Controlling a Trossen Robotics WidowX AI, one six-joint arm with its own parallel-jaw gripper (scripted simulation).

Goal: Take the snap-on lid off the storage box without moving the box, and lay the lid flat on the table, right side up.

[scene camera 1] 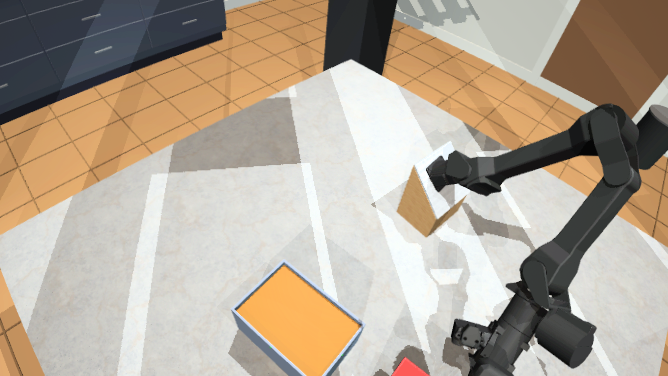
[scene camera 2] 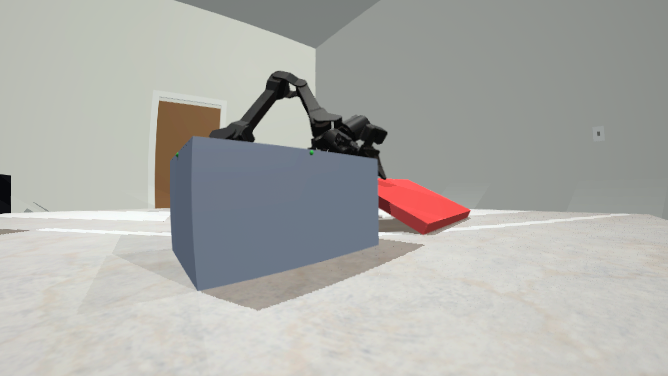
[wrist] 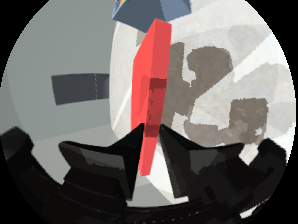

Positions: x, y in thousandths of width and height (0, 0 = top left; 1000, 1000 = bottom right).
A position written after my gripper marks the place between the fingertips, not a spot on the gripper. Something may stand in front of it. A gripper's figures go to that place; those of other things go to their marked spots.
Scene:
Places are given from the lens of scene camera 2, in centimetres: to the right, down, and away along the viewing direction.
my gripper (scene camera 2: 573, 488): 11, -1, 51
red lid (scene camera 2: 631, 557): 14, 4, 36
grey-blue storage box (scene camera 2: 359, 560): -7, 2, 16
The marked spots on the grey-blue storage box and the red lid are 29 cm apart.

